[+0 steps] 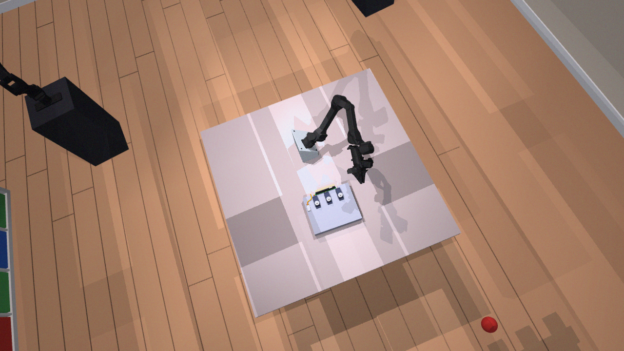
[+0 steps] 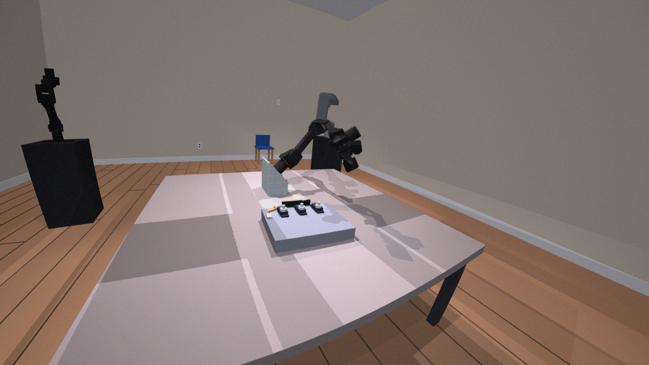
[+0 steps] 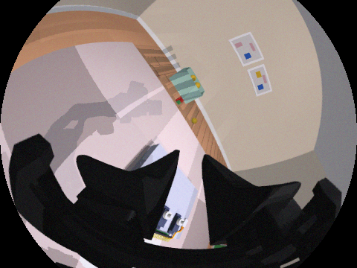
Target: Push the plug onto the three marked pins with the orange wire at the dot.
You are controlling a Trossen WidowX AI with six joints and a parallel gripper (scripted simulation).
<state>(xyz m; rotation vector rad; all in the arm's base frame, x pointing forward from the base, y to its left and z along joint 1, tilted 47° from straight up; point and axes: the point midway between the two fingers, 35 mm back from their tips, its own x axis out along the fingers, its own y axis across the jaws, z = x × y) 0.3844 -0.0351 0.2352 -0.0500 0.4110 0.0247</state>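
Right now the red dot is 170 mm below my gripper tip, 140 mm to the right of it and 120 mm behind it. From my gripper tip the other things lie so: pin strip: 180 mm to the right, 180 mm below, 130 mm behind; then grey printed holder: 220 mm below, 200 mm to the right, 30 mm ahead.
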